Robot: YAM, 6 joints.
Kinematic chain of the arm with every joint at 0, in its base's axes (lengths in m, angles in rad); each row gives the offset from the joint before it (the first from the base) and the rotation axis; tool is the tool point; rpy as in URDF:
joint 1: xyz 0 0 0.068 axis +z
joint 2: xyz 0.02 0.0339 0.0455 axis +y
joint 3: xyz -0.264 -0.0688 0 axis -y
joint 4: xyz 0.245 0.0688 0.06 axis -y
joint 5: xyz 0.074 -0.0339 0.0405 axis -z
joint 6: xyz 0.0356 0 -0.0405 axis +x
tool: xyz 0 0 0 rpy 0 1.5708 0
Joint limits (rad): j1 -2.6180..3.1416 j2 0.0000..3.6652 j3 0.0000..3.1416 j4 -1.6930..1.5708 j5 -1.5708..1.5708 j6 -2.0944..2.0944
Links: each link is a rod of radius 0.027 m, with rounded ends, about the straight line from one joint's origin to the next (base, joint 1, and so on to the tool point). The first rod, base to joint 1, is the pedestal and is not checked.
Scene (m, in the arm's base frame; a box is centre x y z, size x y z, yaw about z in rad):
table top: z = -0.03
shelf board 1: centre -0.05 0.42 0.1 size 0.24 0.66 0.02 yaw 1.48
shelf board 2: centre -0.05 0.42 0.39 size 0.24 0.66 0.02 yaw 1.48
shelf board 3: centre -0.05 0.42 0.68 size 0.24 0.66 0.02 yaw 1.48
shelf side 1: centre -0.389 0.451 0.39 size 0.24 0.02 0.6 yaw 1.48
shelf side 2: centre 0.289 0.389 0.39 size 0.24 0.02 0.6 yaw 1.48
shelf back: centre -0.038 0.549 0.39 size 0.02 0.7 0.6 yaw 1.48
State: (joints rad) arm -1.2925 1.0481 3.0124 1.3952 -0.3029 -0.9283
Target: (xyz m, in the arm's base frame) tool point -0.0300 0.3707 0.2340
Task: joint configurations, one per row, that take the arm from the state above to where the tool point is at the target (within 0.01 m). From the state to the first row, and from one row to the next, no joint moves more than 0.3 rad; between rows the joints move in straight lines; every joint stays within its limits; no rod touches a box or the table.
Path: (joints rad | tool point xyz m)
1: -1.0202 1.0466 2.7522 1.3913 -0.3483 -0.9283 | -0.1528 0.2721 0.5816
2: -0.7480 1.0452 2.4921 1.3874 -0.3938 -0.9283 | -0.1693 0.1757 0.6247
3: -0.4757 1.0437 2.2319 1.3835 -0.4392 -0.9283 | -0.1410 0.0897 0.6487
4: -0.2035 1.0422 1.9717 1.3796 -0.4846 -0.9283 | -0.0805 0.0336 0.6517
5: 0.0688 1.0408 1.7115 1.3757 -0.5301 -0.9283 | -0.0080 0.0175 0.6337
6: 0.3411 1.0393 1.4514 1.3719 -0.5755 -0.9283 | 0.0545 0.0399 0.5957
7: 0.6133 1.0378 1.1912 1.3680 -0.6210 -0.9283 | 0.0894 0.0882 0.5404
8: 0.8856 1.0364 0.9310 1.3641 -0.6664 -0.9283 | 0.0885 0.1431 0.4716
9: 1.1578 1.0349 0.6709 1.3602 -0.7118 -0.9283 | 0.0551 0.1837 0.3941
10: 1.4301 1.0334 0.4107 1.3563 -0.7573 -0.9283 | 0.0029 0.1946 0.3130
11: 1.7024 1.0320 0.1505 1.3524 -0.8027 -0.9283 | -0.0483 0.1698 0.2340
12: 1.6657 1.2784 0.3885 1.2623 -0.7565 -0.9283 | -0.0469 0.2344 0.2500
13: 1.6291 1.5248 0.6264 1.1722 -0.7103 -0.9283 | -0.0409 0.3028 0.2502
14: 1.5925 1.7713 0.8644 1.0820 -0.6640 -0.9283 | -0.0300 0.3707 0.2340

